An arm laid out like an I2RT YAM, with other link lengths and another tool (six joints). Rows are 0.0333 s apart.
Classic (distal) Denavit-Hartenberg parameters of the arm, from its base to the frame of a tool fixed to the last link. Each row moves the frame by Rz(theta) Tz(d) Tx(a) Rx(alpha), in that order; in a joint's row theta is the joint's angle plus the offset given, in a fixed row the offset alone. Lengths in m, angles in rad.
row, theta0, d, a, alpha
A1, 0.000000, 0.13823, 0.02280, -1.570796
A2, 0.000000, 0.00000, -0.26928, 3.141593
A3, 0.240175, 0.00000, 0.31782, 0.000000
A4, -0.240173, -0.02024, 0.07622, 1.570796
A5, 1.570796, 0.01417, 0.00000, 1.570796
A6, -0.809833, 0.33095, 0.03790, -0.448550
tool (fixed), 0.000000, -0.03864, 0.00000, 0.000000
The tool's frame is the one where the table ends.
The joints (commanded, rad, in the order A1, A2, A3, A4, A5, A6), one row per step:
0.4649 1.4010 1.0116 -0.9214 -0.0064 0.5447
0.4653 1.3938 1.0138 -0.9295 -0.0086 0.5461
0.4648 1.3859 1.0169 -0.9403 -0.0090 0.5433
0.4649 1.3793 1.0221 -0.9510 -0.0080 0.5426
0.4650 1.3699 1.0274 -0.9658 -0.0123 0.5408
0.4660 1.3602 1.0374 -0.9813 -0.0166 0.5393
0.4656 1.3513 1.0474 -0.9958 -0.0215 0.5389
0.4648 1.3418 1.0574 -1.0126 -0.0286 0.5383
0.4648 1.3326 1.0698 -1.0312 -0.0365 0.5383
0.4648 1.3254 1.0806 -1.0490 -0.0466 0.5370
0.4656 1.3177 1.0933 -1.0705 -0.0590 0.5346
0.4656 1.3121 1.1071 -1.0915 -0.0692 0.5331
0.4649 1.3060 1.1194 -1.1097 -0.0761 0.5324
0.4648 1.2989 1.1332 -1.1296 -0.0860 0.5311
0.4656 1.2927 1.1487 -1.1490 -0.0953 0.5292
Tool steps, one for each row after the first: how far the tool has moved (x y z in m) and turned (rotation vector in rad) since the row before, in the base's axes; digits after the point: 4 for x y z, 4 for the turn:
-0.0013 0.0002 0.0027 0.0028 0.0000 -0.0004
-0.0013 -0.0007 0.0031 -0.0002 -0.0004 0.0023
-0.0007 -0.0006 0.0035 -0.0005 -0.0015 0.0005
-0.0023 0.0004 0.0040 0.0033 0.0017 0.0030
-0.0011 0.0013 0.0061 0.0053 -0.0021 0.0036
-0.0008 0.0010 0.0058 0.0061 -0.0019 0.0013
-0.0018 0.0011 0.0058 0.0072 0.0006 0.0017
-0.0020 0.0016 0.0065 0.0081 0.0007 0.0021
-0.0028 0.0020 0.0051 0.0085 0.0040 0.0040
-0.0039 0.0026 0.0057 0.0096 0.0059 0.0065
-0.0033 0.0018 0.0055 0.0077 0.0056 0.0042
-0.0024 0.0008 0.0054 0.0059 0.0027 0.0018
-0.0030 0.0018 0.0062 0.0087 0.0031 0.0038
-0.0026 0.0022 0.0067 0.0086 0.0016 0.0052

